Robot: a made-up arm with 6 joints.
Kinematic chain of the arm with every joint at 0, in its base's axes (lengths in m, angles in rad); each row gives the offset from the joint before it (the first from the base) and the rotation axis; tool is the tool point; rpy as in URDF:
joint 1: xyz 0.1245 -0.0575 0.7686 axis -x
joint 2: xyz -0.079 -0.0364 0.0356 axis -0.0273 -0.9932 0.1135
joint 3: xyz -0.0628 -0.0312 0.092 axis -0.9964 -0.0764 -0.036
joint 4: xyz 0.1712 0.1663 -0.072 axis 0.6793 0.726 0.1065
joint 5: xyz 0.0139 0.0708 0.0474 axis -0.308 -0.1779 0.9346
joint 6: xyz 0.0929 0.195 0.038 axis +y
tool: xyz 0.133 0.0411 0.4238 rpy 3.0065 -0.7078 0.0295
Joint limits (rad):
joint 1: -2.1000..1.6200
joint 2: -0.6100..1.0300
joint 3: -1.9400..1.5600
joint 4: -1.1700..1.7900
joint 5: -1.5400..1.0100
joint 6: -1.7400..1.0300
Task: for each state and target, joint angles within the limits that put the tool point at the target. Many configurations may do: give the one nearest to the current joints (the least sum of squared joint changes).
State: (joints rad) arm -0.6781 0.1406 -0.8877 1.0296 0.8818 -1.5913
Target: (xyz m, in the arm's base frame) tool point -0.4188 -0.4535 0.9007
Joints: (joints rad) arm -0.7995 0.8050 -0.8330 0.3367 0.5249 -1.0376
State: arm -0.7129 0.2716 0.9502 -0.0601 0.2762 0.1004
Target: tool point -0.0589 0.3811 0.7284
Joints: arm -0.5938 0.2597 1.2947 -0.0941 0.6886 -0.7549
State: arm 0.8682 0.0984 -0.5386 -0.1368 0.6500 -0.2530
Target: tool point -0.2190 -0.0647 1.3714
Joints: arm 0.3393 0.2488 -0.9428 0.2232 0.9529 -0.7379
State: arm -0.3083 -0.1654 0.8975 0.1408 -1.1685 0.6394
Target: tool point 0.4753 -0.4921 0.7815
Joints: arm -0.4089 -0.1195 0.8778 0.3725 -1.5021 0.8114
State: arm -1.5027 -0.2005 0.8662 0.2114 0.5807 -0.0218
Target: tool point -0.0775 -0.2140 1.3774
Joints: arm -1.5210 0.1297 0.4497 0.0042 0.9570 -0.2055
